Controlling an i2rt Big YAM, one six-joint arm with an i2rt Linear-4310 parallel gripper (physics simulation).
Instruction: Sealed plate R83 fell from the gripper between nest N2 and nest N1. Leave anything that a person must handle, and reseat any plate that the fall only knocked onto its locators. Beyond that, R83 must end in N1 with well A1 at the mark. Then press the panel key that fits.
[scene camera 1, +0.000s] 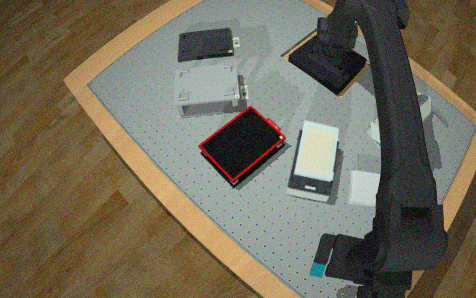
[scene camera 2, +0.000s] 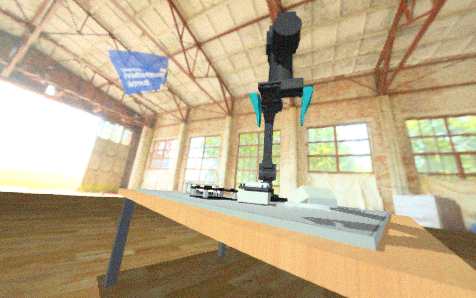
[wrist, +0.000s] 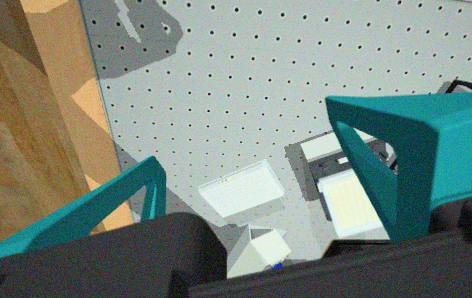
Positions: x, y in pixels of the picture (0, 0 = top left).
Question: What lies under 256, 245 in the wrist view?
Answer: A white button box.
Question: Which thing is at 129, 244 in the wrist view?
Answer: My gripper.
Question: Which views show my gripper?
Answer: Scene camera 1, scene camera 2 and the wrist view: all of them.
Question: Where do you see a plate R83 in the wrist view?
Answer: At 256, 184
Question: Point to a black plate with red outline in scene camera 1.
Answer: At 243, 142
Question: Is my gripper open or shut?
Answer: Open.
